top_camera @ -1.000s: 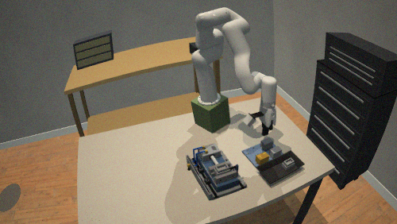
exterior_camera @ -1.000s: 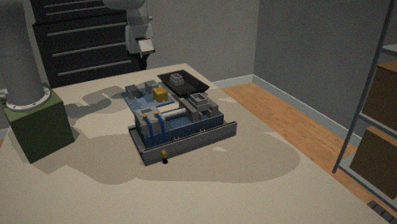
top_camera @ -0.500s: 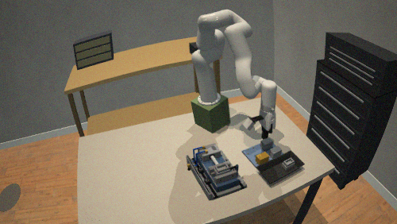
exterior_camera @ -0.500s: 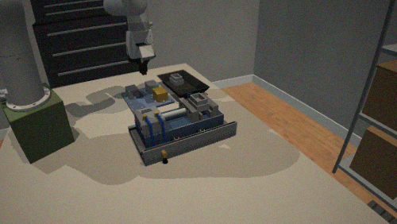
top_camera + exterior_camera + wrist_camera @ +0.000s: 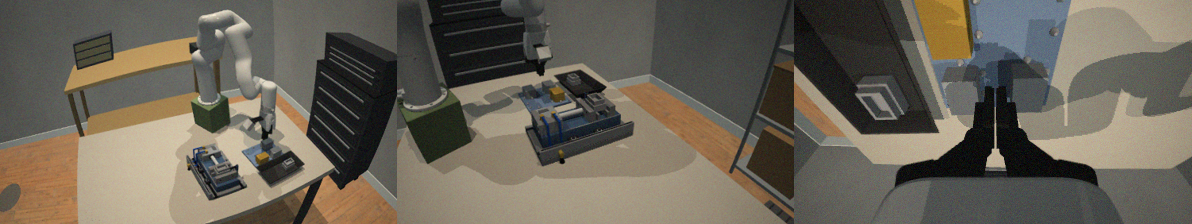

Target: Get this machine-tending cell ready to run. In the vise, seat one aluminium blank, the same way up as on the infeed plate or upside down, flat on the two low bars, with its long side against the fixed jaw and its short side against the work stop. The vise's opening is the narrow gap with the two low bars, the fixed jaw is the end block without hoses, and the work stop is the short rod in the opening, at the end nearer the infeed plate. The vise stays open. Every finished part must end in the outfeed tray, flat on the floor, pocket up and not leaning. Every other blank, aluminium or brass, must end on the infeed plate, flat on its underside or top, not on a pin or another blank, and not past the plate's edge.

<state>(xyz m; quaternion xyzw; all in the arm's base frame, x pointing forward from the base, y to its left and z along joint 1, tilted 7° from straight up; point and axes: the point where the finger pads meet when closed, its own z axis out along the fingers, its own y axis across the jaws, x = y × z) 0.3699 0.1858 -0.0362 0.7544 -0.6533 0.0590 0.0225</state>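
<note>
The brass blank is 5 cm ahead of my hand, 2 cm to the right of it and 10 cm below it.
</note>
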